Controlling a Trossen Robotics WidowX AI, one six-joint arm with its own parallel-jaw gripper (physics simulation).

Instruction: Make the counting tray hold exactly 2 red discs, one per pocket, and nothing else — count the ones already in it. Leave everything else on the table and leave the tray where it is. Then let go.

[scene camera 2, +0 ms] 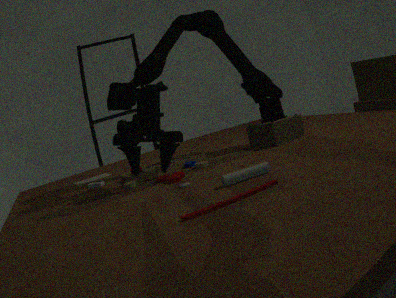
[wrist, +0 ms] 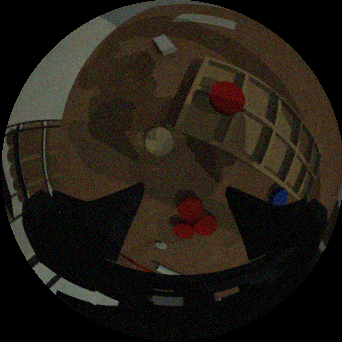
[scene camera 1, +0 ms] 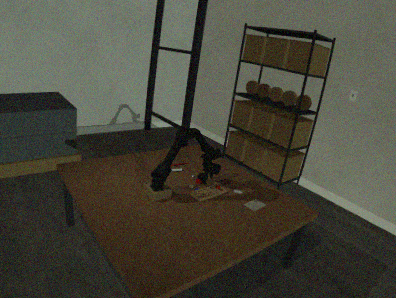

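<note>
The counting tray (scene camera 1: 207, 193) (wrist: 260, 166) is a pale, two-row pocketed tray. One red disc (scene camera 1: 218, 187) (wrist: 227, 98) is at its near-left end in the wrist view, overlapping the divider between two end pockets; whether it sits down in one pocket I cannot tell. The other pockets that show look without discs, though shadow darkens them. Outside the tray, a cluster of red discs lies on the table: one disc (wrist: 190, 209), a second (wrist: 205, 225) and a third (wrist: 183, 230), close together. My gripper (scene camera 2: 150, 171) (wrist: 185, 188) is open and empty, above the table beside the tray, with the cluster between its fingers' lines in the wrist view.
A pale round disc (wrist: 159, 141) and a blue disc (scene camera 2: 190, 164) (wrist: 278, 196) lie beside the tray. A white block (scene camera 2: 96, 185) (wrist: 165, 44), a white card (scene camera 1: 255, 205), a white cylinder (scene camera 2: 245, 174), a red rod (scene camera 2: 230, 200) and a small white piece (scene camera 2: 184, 185) are also on the table.
</note>
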